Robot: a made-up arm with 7 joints. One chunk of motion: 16 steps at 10 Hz.
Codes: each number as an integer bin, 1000 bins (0 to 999) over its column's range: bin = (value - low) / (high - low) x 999, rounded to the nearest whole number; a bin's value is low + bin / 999 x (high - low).
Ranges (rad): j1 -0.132..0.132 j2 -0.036..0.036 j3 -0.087..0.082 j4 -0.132..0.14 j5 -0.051..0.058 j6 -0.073..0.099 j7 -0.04..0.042
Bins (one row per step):
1: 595 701 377 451 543 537 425
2: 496 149 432 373 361 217 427
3: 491 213 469 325 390 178 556
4: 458 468 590 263 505 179 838
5: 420 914 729 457 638 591 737
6: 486 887 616 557 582 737 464
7: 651 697 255 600 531 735 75
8: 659 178 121 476 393 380 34
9: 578 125 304 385 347 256 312
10: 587 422 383 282 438 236 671
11: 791 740 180 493 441 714 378
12: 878 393 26 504 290 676 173
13: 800 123 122 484 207 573 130
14: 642 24 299 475 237 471 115
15: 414 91 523 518 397 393 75
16: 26 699 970 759 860 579 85
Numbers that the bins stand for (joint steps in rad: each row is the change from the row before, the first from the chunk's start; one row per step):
1: 0.02524 0.01452 -0.02322 -0.00921 0.00825 0.01946 -0.00512
2: -0.00092 -0.02526 -0.01392 -0.03044 -0.01161 -0.03564 -0.00495
3: -0.00225 -0.02065 -0.00766 -0.04351 -0.00845 -0.04235 0.00564
4: -0.01097 -0.00227 0.01281 -0.06039 0.00410 -0.04218 0.02878
5: -0.02101 0.02987 0.03632 -0.00757 0.01861 0.02875 0.02049
6: -0.00357 0.02793 0.01721 0.01966 0.01250 0.05389 -0.00191
7: 0.04004 0.01423 -0.04386 0.03136 0.00694 0.05355 -0.03384
8: 0.04215 -0.02317 -0.06653 -0.00240 -0.00812 -0.00757 -0.03721
9: 0.02074 -0.02699 -0.03557 -0.02718 -0.01314 -0.02892 -0.01439
10: 0.02312 -0.00559 -0.02221 -0.05522 -0.00321 -0.03237 0.01508
11: 0.07703 0.01733 -0.05655 0.00223 -0.00288 0.04993 -0.00897
12: 0.10002 -0.00768 -0.08260 0.00523 -0.01936 0.04339 -0.02580
13: 0.07941 -0.02714 -0.06636 -0.00022 -0.02841 0.02565 -0.02933
14: 0.03766 -0.03427 -0.03642 -0.00267 -0.02514 0.00809 -0.03056
15: -0.02259 -0.02944 0.00148 0.00904 -0.00768 -0.00534 -0.03384
16: -0.12513 0.01438 0.07709 0.07465 0.04283 0.02669 -0.03302

